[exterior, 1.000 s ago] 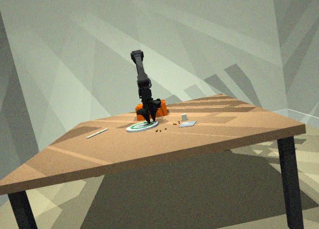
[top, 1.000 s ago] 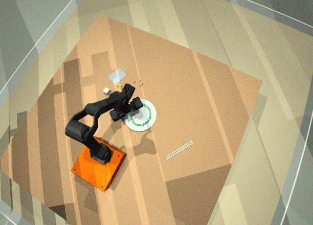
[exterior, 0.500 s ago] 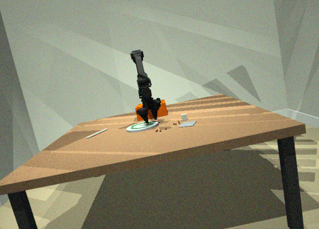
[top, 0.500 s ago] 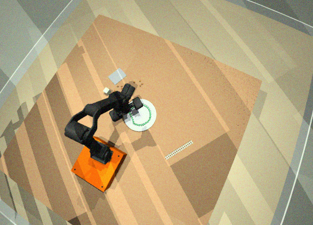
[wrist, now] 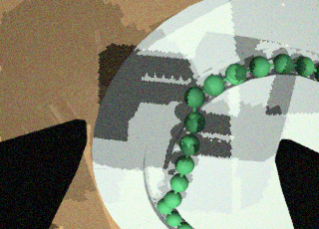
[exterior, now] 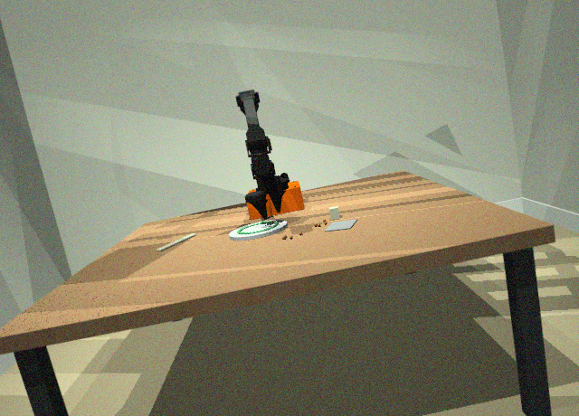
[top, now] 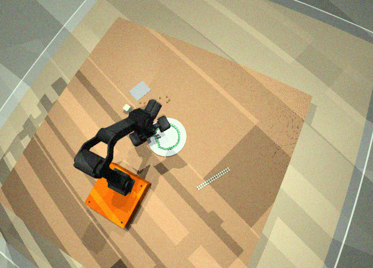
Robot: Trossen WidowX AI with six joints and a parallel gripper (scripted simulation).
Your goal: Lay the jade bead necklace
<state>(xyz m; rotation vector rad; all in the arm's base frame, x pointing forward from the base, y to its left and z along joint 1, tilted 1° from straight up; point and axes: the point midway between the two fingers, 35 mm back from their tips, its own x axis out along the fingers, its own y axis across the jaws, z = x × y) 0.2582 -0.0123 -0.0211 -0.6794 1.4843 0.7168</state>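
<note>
Now: gripper tip 6 cm to the left of the round bead board, 3 cm above it and 2 cm short of it. From my gripper tip the other things lie so: grey flat plate 21 cm ahead, 19 cm to the left, 4 cm below; then small white cube 20 cm to the left, 9 cm ahead, 2 cm below.
</note>
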